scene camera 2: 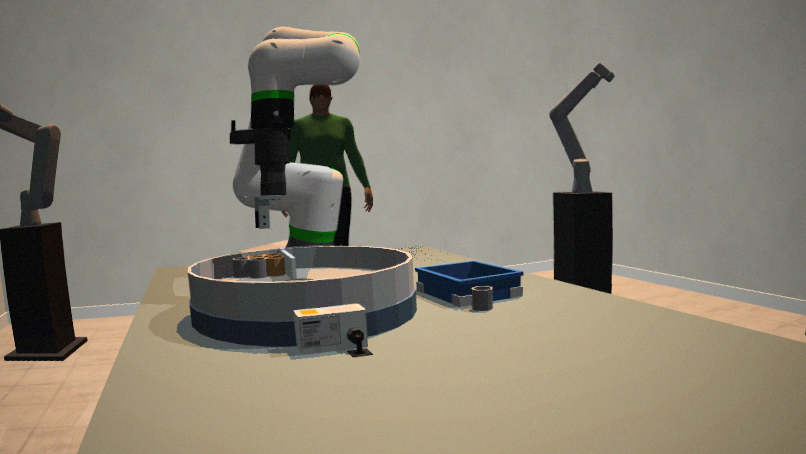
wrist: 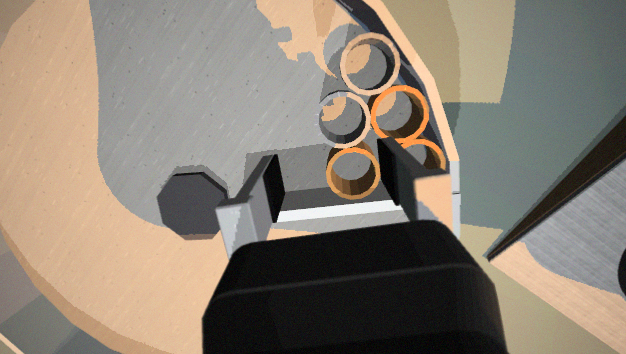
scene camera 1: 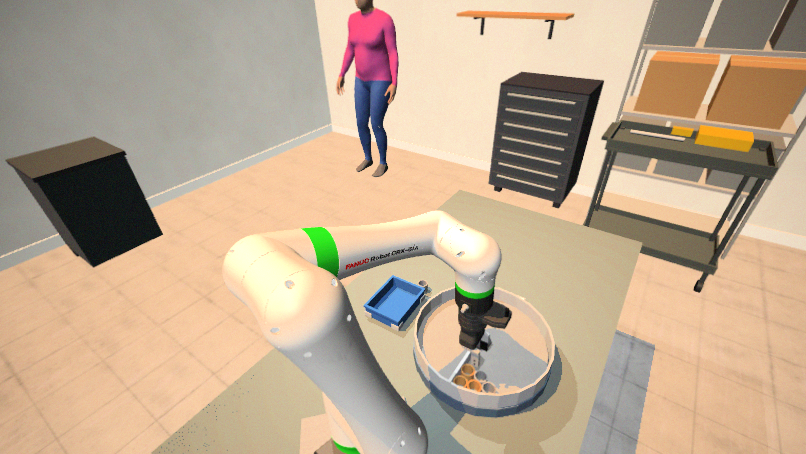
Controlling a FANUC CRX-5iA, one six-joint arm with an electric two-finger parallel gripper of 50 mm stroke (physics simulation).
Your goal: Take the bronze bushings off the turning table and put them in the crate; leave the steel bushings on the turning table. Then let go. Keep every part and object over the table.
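Frame: origin at the arm's base, x ahead, y left, z up, level; centimetres.
Seen in the pictures: gripper, fingertip midpoint: [scene camera 2: 262,228] [wrist: 329,167] [scene camera 1: 479,356].
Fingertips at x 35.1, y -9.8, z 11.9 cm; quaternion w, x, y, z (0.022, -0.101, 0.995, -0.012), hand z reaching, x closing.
Note:
A point is followed by its place in that frame.
My gripper [scene camera 1: 480,349] @(y -9.8, x 35.1, z 12.0 cm) [scene camera 2: 262,217] @(y -9.8, x 35.1, z 12.0 cm) [wrist: 329,167] @(y -9.8, x 35.1, z 12.0 cm) is open and empty above the turning table [scene camera 1: 490,402] @(y -17.1, x 31.4, z 3.1 cm) [scene camera 2: 248,298] @(y -10.8, x 66.3, z 4.0 cm). In the wrist view, one bronze bushing [wrist: 353,190] @(y -6.1, x 33.3, z 4.6 cm) [scene camera 1: 467,370] @(y -6.8, x 34.8, z 3.1 cm) shows between the fingers, nearer the right one. A second bronze bushing [wrist: 415,125] @(y -11.2, x 29.3, z 4.4 cm) [scene camera 1: 473,385] @(y -11.0, x 32.0, z 3.4 cm) and a third bronze bushing [wrist: 431,156] @(y -8.8, x 27.5, z 3.3 cm) [scene camera 1: 460,382] @(y -7.7, x 30.4, z 2.9 cm) stand by the rim; the right finger partly hides the third. Two steel bushings stand beside them, one steel bushing [wrist: 367,120] @(y -11.5, x 32.8, z 5.6 cm) [scene camera 1: 481,376] @(y -10.8, x 36.0, z 3.1 cm) inward and another steel bushing [wrist: 387,70] @(y -14.9, x 31.4, z 2.7 cm) [scene camera 1: 489,388] @(y -14.6, x 34.4, z 3.3 cm) near the rim. The blue crate [scene camera 1: 379,314] @(y 29.1, x 31.9, z 1.2 cm) [scene camera 2: 437,286] @(y 24.3, x 42.9, z -1.0 cm) shows no bushing in its visible interior.
A pale barrier [wrist: 340,211] @(y -5.1, x 34.2, z 6.5 cm) [scene camera 2: 289,262] @(y -4.5, x 40.2, z 5.3 cm) stands on the turning table beside the bushings, near a dark octagonal hub [wrist: 192,205] @(y -3.2, x 46.8, z 2.7 cm). A grey bushing [scene camera 2: 482,298] @(y 29.2, x 56.4, z -1.1 cm) [scene camera 1: 423,283] @(y 30.6, x 55.9, z -1.2 cm) stands on the tabletop beside the crate. A labelled box [scene camera 2: 318,329] @(y -0.5, x 72.2, z 0.2 cm) stands against the turning table's outer side.

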